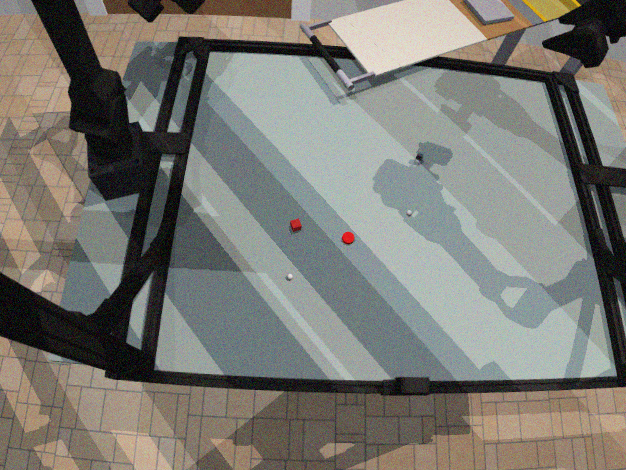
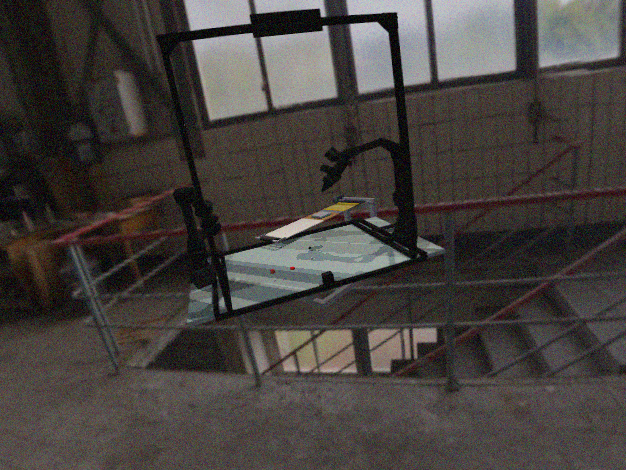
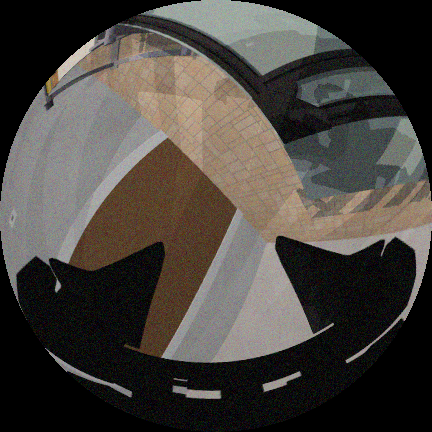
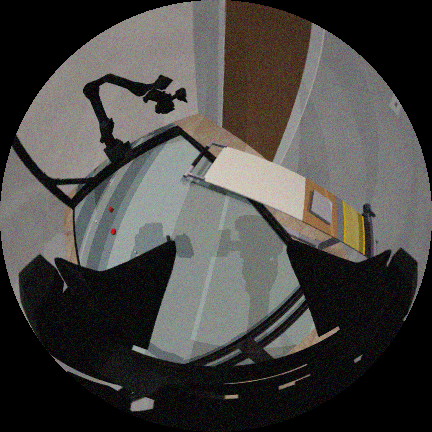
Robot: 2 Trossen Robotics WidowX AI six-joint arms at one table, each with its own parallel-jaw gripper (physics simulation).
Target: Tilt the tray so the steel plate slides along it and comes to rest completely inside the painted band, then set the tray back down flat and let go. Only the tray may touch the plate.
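Observation:
The long tray [image 1: 404, 35] [image 2: 295, 227] [image 4: 260, 175] has a cream stretch, a wooden stretch and a bar handle at each end. It lies past the table's back edge, one end over the glass. The grey steel plate [image 1: 488, 10] [image 2: 321, 215] [image 4: 321, 206] rests on the wood, outside the yellow painted band [image 1: 553, 6] [image 2: 341, 206] [image 4: 354, 229]. A dark strip lies between them. My left gripper [image 3: 220, 245] is open and empty, away from the tray. My right gripper [image 2: 325, 171] [image 4: 233, 246] is open and empty, above the tray and apart from it.
A red cube [image 1: 295, 225] [image 2: 272, 271] [image 4: 111, 209], a red disc [image 1: 347, 237] [image 2: 292, 268] [image 4: 113, 231] and two small white balls [image 1: 289, 276] [image 1: 409, 212] lie on the glass table. A small dark piece [image 1: 419, 157] lies there too. Black rails [image 1: 283, 381] edge the table.

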